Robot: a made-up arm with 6 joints.
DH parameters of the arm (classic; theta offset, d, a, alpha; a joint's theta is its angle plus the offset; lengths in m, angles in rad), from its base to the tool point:
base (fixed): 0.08 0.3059 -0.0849 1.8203
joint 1: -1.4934 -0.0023 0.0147 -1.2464
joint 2: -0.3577 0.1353 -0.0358 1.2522
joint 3: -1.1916 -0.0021 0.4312 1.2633
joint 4: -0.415 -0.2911 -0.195 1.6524
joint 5: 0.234 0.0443 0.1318 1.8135
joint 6: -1.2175 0 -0.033 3.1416
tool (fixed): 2.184 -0.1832 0 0
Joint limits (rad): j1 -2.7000..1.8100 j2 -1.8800..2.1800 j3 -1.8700..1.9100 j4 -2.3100..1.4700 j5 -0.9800..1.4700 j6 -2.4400..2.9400
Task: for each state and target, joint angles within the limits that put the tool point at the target. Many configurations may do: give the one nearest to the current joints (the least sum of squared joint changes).
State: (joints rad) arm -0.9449 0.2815 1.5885 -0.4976 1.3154 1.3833
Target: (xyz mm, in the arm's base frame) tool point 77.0 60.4 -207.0
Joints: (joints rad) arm -0.7514 0.0889 1.6637 -0.5139 1.4209 1.4061
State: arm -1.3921 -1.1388 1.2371 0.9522 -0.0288 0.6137
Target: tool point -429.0 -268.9 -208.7
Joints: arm -1.5391 -0.8677 1.2139 0.9368 -0.0821 0.6539
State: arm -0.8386 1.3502 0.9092 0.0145 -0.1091 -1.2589
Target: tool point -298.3 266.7 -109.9
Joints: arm -0.7283 0.5462 0.5985 -0.0316 0.5465 -1.2951
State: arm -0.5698 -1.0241 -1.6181 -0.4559 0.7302 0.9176
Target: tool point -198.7 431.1 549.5
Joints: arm -0.5975 -1.0684 -1.8700 -0.5289 0.3624 1.0334
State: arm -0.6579 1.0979 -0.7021 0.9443 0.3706 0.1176
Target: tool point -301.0 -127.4 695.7
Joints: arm -0.9607 1.0466 -1.2620 0.9631 0.4445 0.0679
